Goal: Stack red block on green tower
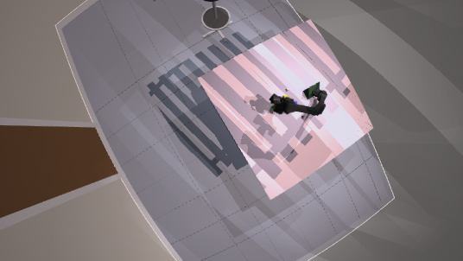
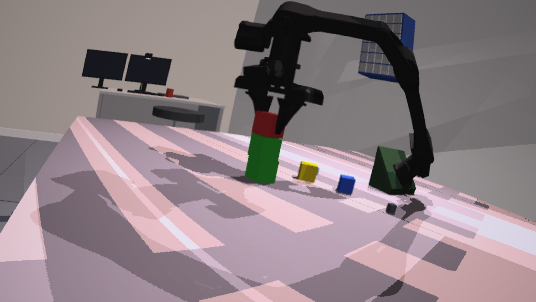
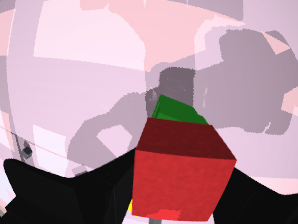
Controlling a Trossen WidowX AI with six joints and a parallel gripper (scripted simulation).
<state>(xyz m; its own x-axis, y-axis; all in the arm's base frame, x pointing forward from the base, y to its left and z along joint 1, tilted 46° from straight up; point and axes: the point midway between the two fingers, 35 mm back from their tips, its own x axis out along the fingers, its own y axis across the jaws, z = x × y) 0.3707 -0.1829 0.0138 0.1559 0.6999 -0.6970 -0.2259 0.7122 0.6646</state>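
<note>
Right now my gripper tip is 10 mm below the red block. Round my gripper tip: yellow block: 130 mm behind, 80 mm below; blue block: 170 mm behind, 90 mm to the left, 80 mm below; purple block: 70 mm behind, 70 mm to the right, 80 mm below.
</note>
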